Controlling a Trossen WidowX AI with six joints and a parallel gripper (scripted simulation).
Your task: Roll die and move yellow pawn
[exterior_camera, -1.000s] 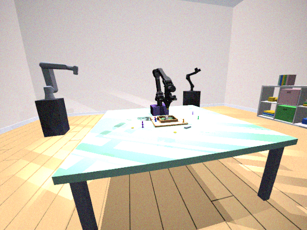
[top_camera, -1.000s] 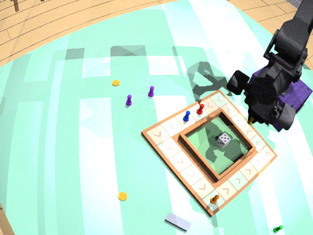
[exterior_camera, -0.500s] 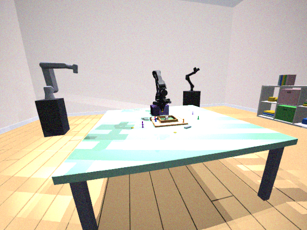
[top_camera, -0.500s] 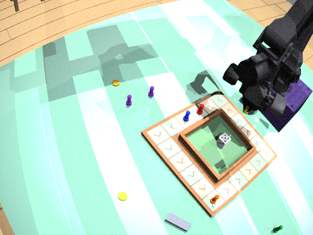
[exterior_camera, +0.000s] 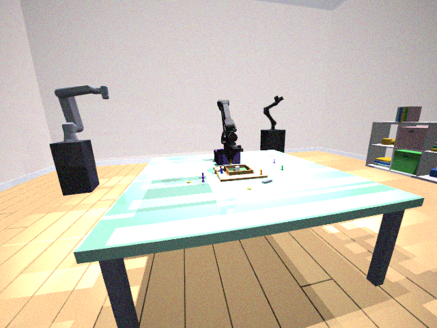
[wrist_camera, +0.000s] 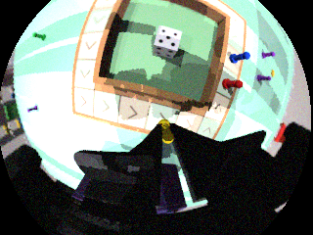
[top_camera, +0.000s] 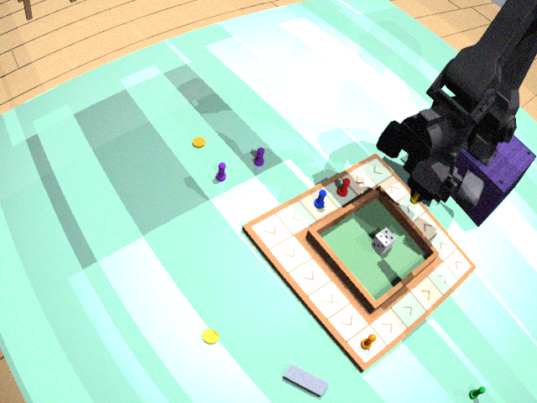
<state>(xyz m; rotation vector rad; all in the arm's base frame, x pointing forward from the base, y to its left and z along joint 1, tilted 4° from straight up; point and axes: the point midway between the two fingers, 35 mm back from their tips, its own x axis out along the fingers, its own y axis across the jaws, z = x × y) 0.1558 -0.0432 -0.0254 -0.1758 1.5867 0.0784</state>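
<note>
Right now the yellow pawn is 1 cm above my gripper tip. Also, from my gripper tip: die (10 cm ahead, 2 cm below, 1 cm to the left); then red pawn (10 cm to the right, 7 cm ahead, 2 cm below); then blue pawn (12 cm ahead, 11 cm to the right, 2 cm below).
</note>
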